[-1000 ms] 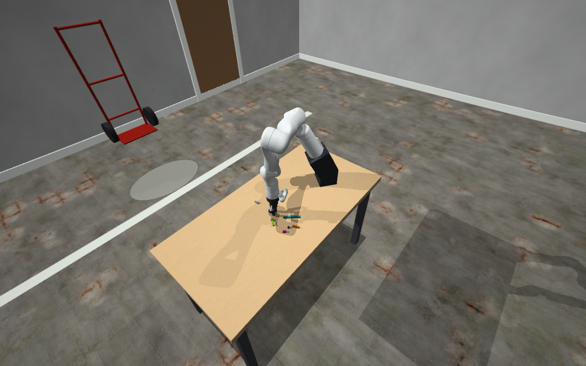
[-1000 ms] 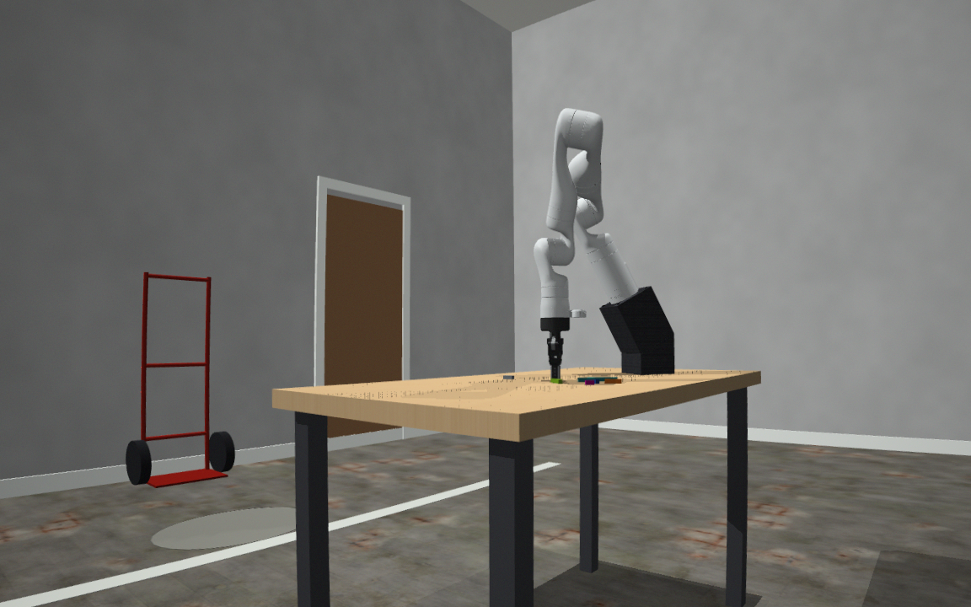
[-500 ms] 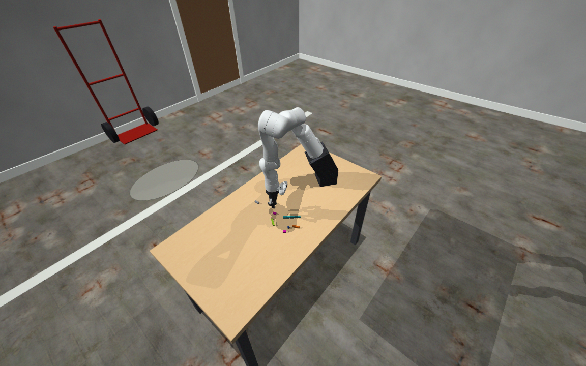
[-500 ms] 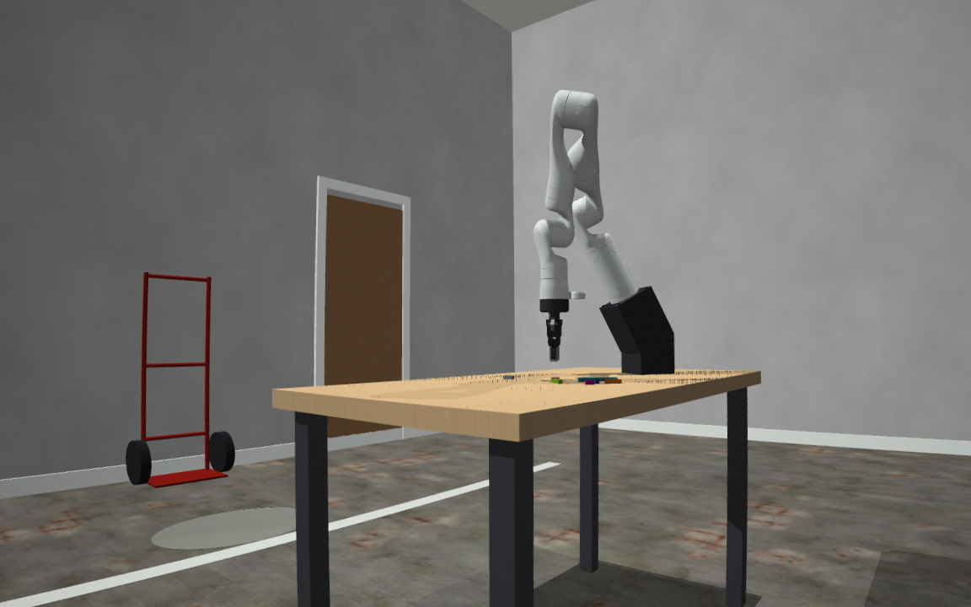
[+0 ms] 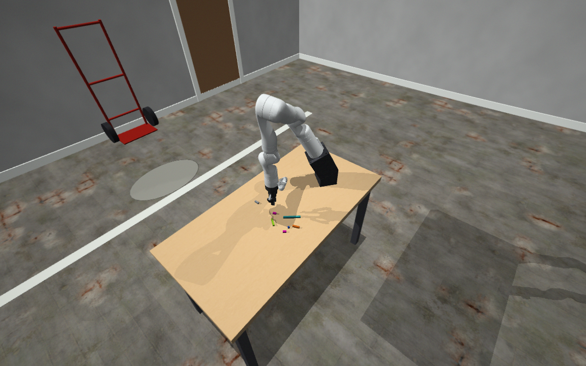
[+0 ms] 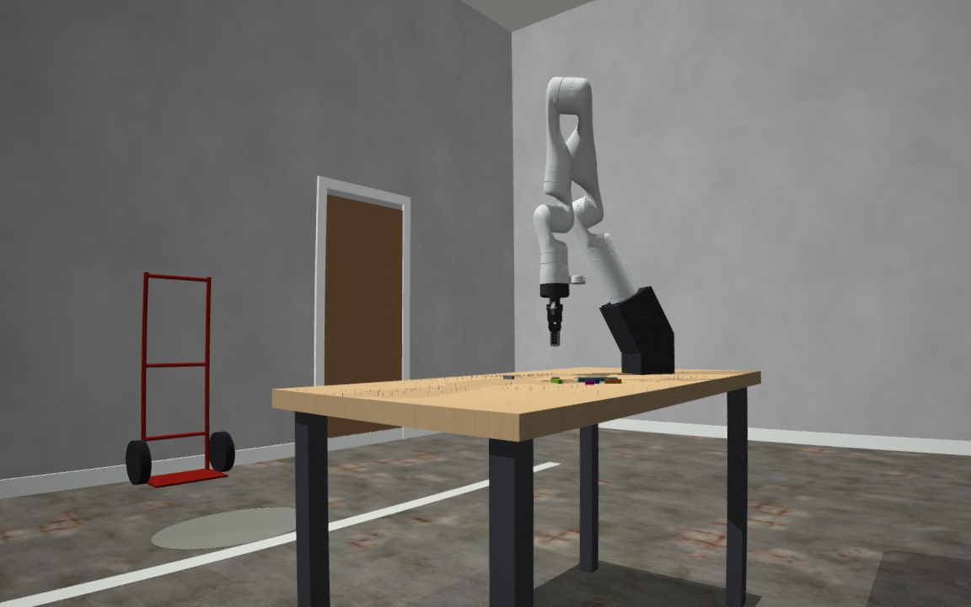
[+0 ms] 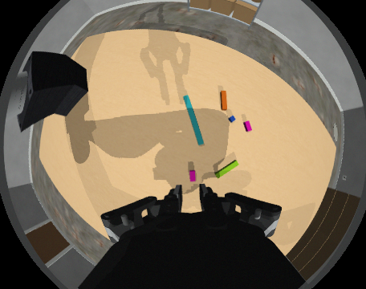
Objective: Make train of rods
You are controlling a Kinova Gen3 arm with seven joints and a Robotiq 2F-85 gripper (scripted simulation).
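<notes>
Right now the grey rod is 14 cm to the right of my hand, 10 cm below it and 2 cm ahead of it. The rest, counted from my hand: turquoise rod: 10 cm to the left, 10 cm below, 5 cm behind; then lime rod: 10 cm below, 6 cm ahead, 4 cm to the left; then blue rod: 14 cm to the left, 10 cm below, 2 cm ahead.
</notes>
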